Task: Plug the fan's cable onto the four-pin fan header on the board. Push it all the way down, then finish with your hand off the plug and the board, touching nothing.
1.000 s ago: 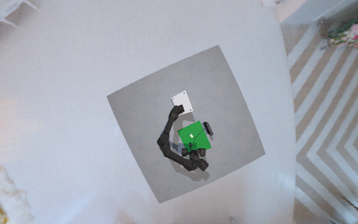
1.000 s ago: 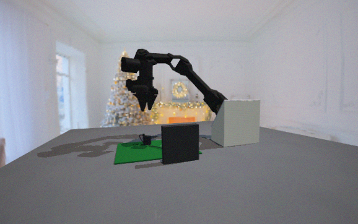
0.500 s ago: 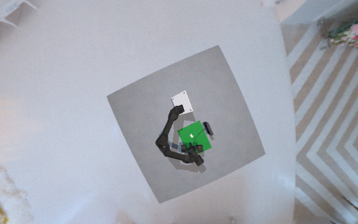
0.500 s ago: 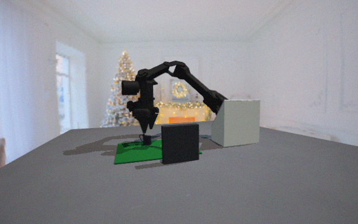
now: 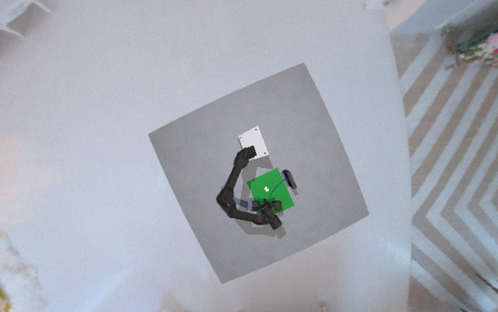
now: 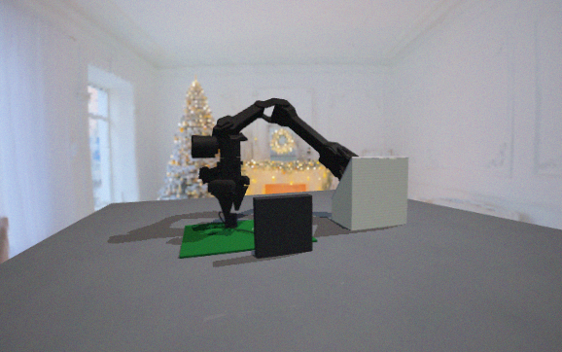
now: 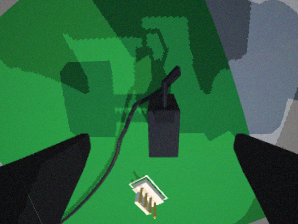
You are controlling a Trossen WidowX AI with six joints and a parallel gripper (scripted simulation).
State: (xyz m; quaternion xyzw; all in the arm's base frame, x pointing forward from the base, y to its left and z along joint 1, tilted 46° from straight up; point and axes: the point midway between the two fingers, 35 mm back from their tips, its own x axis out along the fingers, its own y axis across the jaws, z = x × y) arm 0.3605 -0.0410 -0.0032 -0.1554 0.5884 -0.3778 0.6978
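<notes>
Now: the black fan plug 2 cm below my gripper tip. Round my gripper tip: black fan: 20 cm to the left, 10 cm behind, 2 cm above; then board: 6 cm to the left, 6 cm below, 3 cm behind; then white four-pin fan header: 7 cm behind, 4 cm to the left, 4 cm below.
</notes>
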